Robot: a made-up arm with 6 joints. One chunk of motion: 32 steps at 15 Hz.
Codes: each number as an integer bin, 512 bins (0 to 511) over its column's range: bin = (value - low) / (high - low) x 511, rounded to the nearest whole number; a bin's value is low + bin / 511 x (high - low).
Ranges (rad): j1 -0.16..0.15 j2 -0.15..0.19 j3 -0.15..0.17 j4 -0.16..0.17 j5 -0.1..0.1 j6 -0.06..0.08
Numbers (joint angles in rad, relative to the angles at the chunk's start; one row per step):
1: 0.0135 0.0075 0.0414 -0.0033 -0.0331 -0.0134
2: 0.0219 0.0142 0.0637 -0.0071 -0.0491 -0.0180
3: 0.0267 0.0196 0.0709 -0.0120 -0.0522 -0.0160
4: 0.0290 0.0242 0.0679 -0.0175 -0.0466 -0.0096
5: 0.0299 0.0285 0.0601 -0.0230 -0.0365 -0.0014
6: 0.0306 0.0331 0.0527 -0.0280 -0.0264 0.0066
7: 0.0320 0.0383 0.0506 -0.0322 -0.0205 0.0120
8: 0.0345 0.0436 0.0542 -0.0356 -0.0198 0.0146
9: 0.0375 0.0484 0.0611 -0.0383 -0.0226 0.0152
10: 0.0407 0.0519 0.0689 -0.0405 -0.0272 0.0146
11: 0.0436 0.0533 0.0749 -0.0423 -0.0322 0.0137
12: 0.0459 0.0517 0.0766 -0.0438 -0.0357 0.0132
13: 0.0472 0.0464 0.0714 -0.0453 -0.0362 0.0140
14: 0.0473 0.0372 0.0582 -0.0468 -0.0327 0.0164
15: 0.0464 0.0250 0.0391 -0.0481 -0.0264 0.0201
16: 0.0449 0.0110 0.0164 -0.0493 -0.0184 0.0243
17: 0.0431 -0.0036 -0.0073 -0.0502 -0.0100 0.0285
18: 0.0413 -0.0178 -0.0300 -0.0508 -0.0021 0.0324
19: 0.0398 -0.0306 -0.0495 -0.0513 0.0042 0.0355
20: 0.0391 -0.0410 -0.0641 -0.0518 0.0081 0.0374
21: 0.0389 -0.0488 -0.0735 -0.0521 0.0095 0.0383
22: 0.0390 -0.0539 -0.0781 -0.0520 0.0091 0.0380
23: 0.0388 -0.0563 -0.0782 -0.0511 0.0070 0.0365
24: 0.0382 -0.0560 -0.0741 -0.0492 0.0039 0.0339
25: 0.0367 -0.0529 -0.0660 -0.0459 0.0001 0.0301
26: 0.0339 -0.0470 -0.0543 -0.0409 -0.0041 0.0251
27: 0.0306 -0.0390 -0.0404 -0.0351 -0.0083 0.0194
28: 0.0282 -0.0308 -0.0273 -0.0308 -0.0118 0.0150
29: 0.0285 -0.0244 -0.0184 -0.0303 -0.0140 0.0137
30: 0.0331 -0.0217 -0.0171 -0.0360 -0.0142 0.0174
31: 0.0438 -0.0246 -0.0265 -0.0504 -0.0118 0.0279
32: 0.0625 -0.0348 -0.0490 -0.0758 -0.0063 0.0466
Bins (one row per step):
1: 286 237 306 243 171 170
2: 300 247 341 237 130 153
3: 308 255 353 229 122 161
4: 312 262 348 221 136 184
5: 313 268 336 212 162 214
6: 314 275 324 204 188 243
7: 316 283 320 198 203 263
8: 321 291 326 193 205 272
9: 326 298 337 188 198 274
10: 331 303 350 185 186 272
11: 336 306 359 182 173 269
12: 339 303 362 180 164 267
13: 342 295 354 178 163 270
14: 342 281 332 175 172 279
15: 340 263 302 173 188 292
16: 338 242 266 171 208 308
17: 335 220 228 170 230 323
18: 332 199 192 169 250 337
19: 329 179 160 168 266 349
20: 328 164 137 168 276 356
21: 328 152 122 167 280 359
22: 328 144 115 167 279 358
23: 328 141 115 169 273 352
24: 327 141 121 172 265 343
25: 324 146 134 177 256 329
26: 320 155 153 184 245 311
27: 314 167 175 193 234 290
28: 310 179 196 200 225 274
29: 311 189 210 201 220 269
30: 318 193 212 192 219 283
31: 336 188 197 170 225 321
32: 367 173 161 130 239 389

